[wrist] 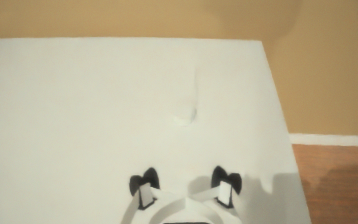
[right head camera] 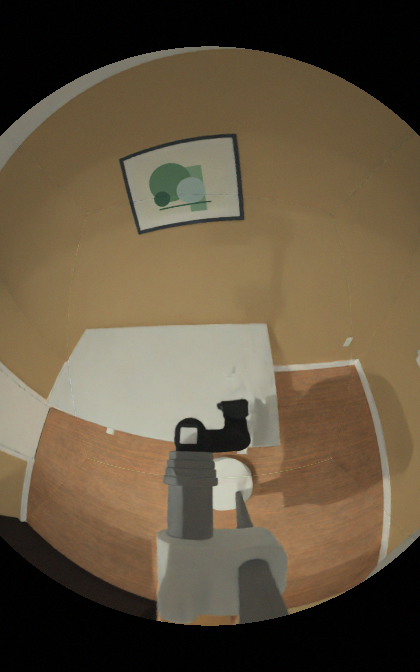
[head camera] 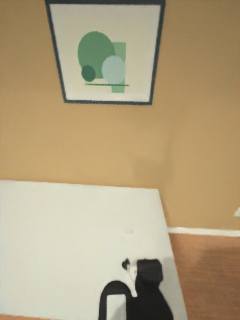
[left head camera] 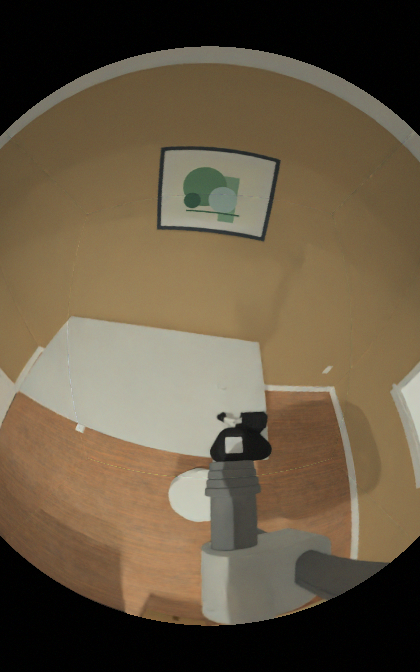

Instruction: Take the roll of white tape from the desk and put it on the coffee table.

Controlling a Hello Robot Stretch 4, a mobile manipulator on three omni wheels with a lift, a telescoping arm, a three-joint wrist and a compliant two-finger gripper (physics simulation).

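Note:
The roll of white tape is small and pale on the white desk, near its right end. It is faint against the top. My gripper is open, with its two dark fingertips wide apart and nothing between them. It is over the desk, on the near side of the tape and apart from it. In the wrist view the tape is straight ahead, beyond the gap between the fingertips. The coffee table does not show.
A tan wall with a framed picture stands behind the desk. The desk's right edge borders wooden floor. A round white disc is low beneath my arm.

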